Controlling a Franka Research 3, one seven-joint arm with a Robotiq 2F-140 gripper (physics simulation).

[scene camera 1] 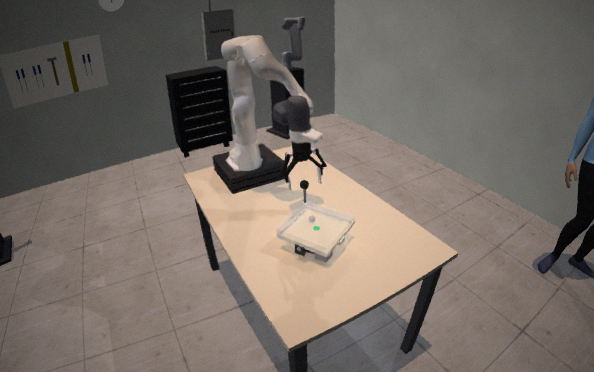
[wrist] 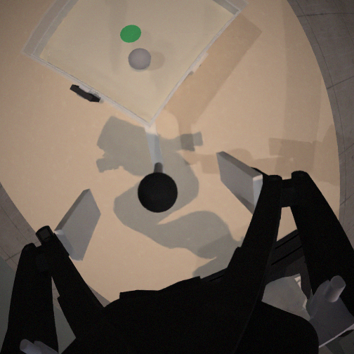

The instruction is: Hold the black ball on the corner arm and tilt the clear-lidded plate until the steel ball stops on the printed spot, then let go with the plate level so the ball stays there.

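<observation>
The black ball (scene camera 1: pixel 304 184) (wrist: pixel 157 192) stands on its thin post at the plate's near corner in the wrist view. My gripper (scene camera 1: pixel 305 184) (wrist: pixel 155 184) is open wide, with one finger on each side of the black ball and a gap on both sides. The clear-lidded plate (scene camera 1: pixel 283 232) (wrist: pixel 95 93) looks about level. The grey steel ball (scene camera 1: pixel 312 219) (wrist: pixel 139 59) lies inside it, beside the green printed spot (scene camera 1: pixel 316 228) (wrist: pixel 130 33) and apart from it, on the side toward the black ball's corner.
The plate stands on a dark support on the wooden table (scene camera 1: pixel 380 270) (wrist: pixel 30 150). The arm's black base (scene camera 1: pixel 235 182) is at the table's far end. A drawer cabinet (scene camera 1: pixel 200 107) stands behind, and a person (scene camera 1: pixel 582 200) stands to the right of the table.
</observation>
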